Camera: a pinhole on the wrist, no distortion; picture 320 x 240 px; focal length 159.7 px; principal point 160.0 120.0 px. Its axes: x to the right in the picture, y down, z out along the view. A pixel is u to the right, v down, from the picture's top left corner.
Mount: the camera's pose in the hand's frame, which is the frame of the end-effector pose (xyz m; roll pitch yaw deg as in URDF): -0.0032 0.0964 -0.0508 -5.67 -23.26 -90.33
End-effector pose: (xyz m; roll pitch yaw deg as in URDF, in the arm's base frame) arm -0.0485 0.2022 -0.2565 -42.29 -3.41 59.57
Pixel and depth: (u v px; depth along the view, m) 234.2 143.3 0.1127
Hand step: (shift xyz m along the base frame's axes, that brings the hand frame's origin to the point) -0.0874 0.0801 -0.0075
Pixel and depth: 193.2 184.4 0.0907
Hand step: -0.0703 0.0936 -0.0466
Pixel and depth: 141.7 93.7 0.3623
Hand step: -0.3479 0.1738 0.0098
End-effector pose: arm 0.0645 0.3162 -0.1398 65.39 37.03 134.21
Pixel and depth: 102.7 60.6 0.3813
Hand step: -0.0763 0.1873 0.4230
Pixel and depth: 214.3 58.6 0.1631
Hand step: 0.0112 0.0856 0.1531
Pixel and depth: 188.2 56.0 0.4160
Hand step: 0.1133 0.2515 0.3458
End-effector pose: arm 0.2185 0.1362 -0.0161 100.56 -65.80 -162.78
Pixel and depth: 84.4 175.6 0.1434
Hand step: 0.1246 0.1298 0.1380
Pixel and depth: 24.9 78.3 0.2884
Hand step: 0.3137 0.3080 0.1234
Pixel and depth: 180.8 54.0 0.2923
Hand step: 0.0732 0.3070 -0.0308
